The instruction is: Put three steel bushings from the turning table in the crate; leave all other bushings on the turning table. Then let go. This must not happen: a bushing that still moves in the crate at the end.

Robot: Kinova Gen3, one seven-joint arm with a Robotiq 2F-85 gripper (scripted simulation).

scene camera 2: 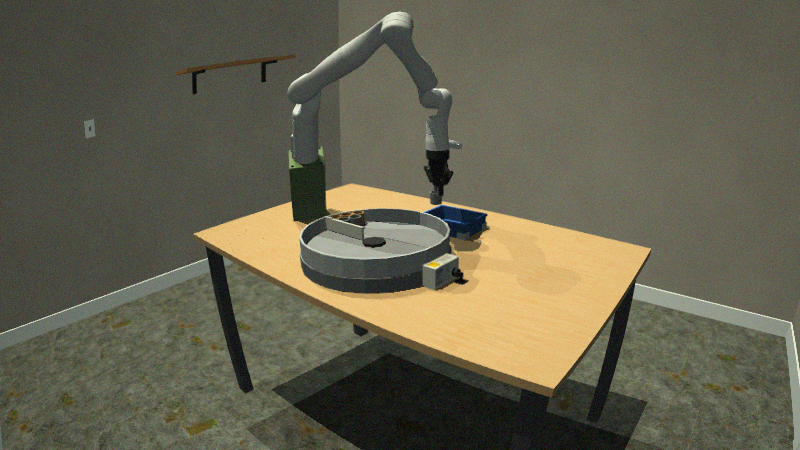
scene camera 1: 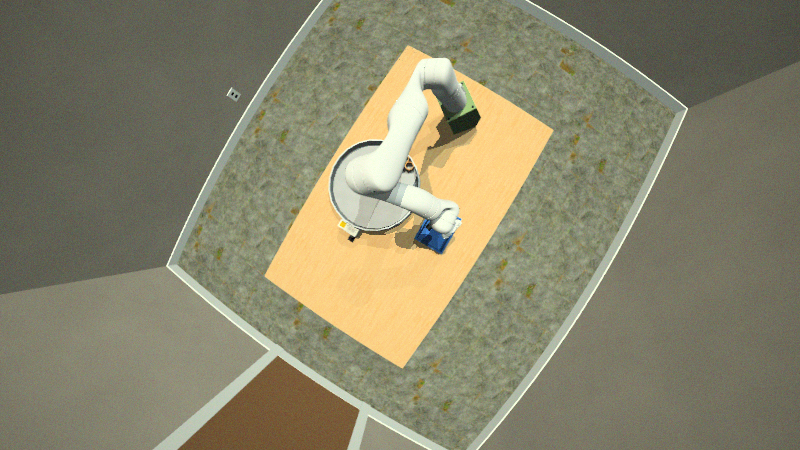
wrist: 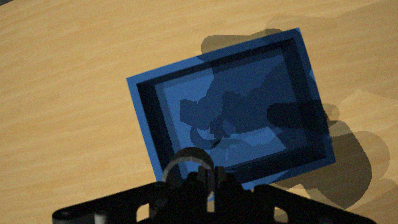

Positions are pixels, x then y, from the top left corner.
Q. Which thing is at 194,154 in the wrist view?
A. A steel bushing.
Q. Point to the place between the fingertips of the gripper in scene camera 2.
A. At 438,196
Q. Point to a blue crate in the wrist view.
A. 254,107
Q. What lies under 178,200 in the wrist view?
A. The gripper.
